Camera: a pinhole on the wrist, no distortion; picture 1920 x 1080 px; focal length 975.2 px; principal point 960.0 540.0 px. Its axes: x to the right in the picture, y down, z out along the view. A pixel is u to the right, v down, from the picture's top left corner.
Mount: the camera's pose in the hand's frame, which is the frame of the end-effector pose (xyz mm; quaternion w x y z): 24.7 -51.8 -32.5 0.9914 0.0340 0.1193 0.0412
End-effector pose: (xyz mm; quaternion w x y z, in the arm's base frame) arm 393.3 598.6 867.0 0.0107 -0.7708 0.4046 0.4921
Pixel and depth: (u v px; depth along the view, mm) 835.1 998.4 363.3
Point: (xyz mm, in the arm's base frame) 86.8 645.5 683.8
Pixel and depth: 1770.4 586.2 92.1
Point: 415.7 571.8 736.8
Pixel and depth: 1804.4 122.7 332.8
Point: 427.1 570.4 384.5
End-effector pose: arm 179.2 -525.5 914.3 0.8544 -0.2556 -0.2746 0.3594
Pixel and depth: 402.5 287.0 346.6
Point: -5.7 -611.3 1252.0
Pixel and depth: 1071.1 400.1 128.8
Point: 200.2 -497.5 1045.8
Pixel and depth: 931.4 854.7 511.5
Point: -101.4 -270.0 1241.5
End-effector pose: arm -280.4 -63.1 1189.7 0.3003 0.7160 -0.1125 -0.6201
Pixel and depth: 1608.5 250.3 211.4
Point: -388.7 -127.1 940.9
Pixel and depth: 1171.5 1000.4 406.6
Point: -554.5 -367.7 1083.5
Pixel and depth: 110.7 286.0 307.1
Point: -656.0 63.6 1201.9
